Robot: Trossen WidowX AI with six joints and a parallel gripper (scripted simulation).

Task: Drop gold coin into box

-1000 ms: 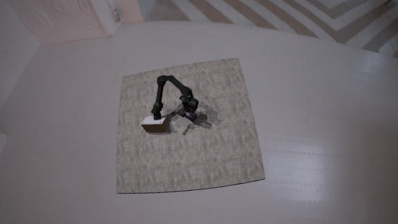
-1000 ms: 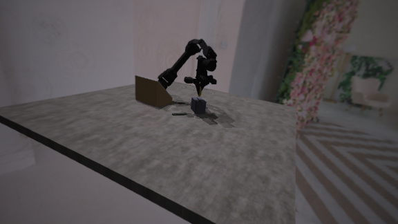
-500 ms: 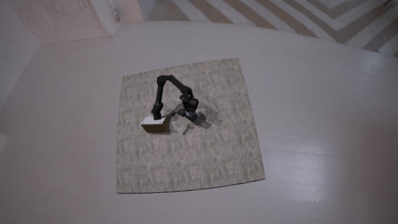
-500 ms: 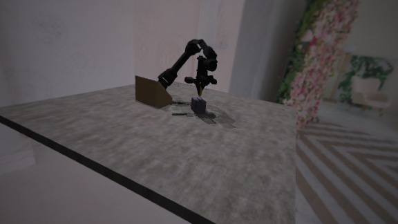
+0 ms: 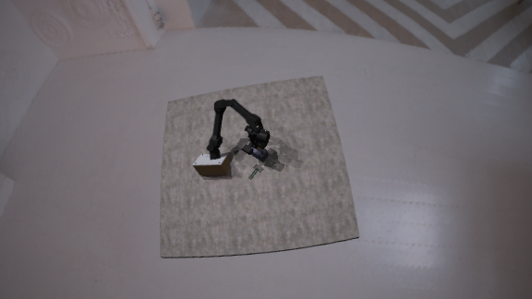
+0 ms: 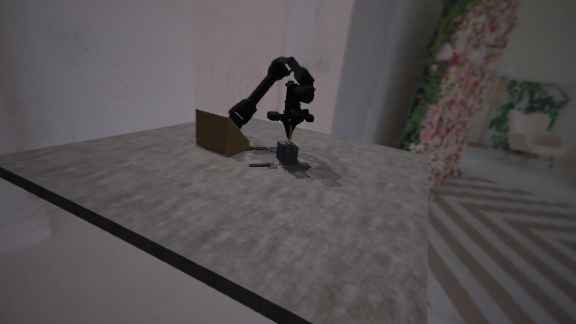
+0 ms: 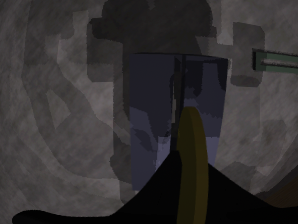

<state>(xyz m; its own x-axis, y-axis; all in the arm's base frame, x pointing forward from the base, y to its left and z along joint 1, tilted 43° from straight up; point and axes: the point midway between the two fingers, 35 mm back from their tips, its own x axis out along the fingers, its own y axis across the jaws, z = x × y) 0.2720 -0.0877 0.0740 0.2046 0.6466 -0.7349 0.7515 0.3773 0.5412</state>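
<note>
My gripper tip is 2 cm below the gold coin.
</note>
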